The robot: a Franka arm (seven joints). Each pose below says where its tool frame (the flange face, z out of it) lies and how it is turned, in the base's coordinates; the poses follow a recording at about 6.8 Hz.
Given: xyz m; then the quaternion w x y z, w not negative.
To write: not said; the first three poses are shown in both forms.
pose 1, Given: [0.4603 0.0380 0.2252 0.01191 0.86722 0.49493 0.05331]
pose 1, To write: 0.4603 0.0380 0.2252; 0.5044 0.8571 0.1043; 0.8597 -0.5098 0.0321; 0.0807 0.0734 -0.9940
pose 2, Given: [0.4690 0.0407 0.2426 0.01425 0.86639 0.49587 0.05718]
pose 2, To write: 0.4690 0.0407 0.2426; 0.5017 0.8576 0.1132; 0.8609 -0.5078 0.0320; 0.0849 0.0814 -0.9931
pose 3, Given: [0.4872 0.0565 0.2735 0.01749 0.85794 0.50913 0.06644]
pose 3, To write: 0.4872 0.0565 0.2735; 0.4727 0.8713 0.1318; 0.8759 -0.4810 0.0376; 0.0962 0.0977 -0.9906
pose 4, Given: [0.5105 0.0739 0.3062 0.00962 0.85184 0.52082 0.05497]
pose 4, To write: 0.5105 0.0739 0.3062; 0.4514 0.8863 0.1037; 0.8884 -0.4573 0.0409; 0.0836 0.0736 -0.9938
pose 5, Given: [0.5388 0.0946 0.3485 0.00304 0.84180 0.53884 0.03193]
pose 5, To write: 0.5388 0.0946 0.3485; 0.4173 0.9070 0.0570; 0.9074 -0.4193 0.0293; 0.0505 0.0395 -0.9979
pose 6, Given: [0.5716 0.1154 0.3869 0.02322 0.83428 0.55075 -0.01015]
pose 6, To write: 0.5716 0.1154 0.3869; 0.3931 0.9194 0.0086; 0.9185 -0.3923 -0.0499; -0.0425 0.0276 -0.9987
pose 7, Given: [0.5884 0.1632 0.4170 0.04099 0.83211 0.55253 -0.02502]
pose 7, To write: 0.5884 0.1632 0.4170; 0.3882 0.9216 0.0037; 0.9175 -0.3861 -0.0959; -0.0869 0.0406 -0.9954
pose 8, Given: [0.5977 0.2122 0.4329 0.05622 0.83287 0.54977 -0.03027]
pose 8, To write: 0.5977 0.2122 0.4329; 0.3937 0.9192 0.0114; 0.9124 -0.3892 -0.1269; -0.1122 0.0604 -0.9918
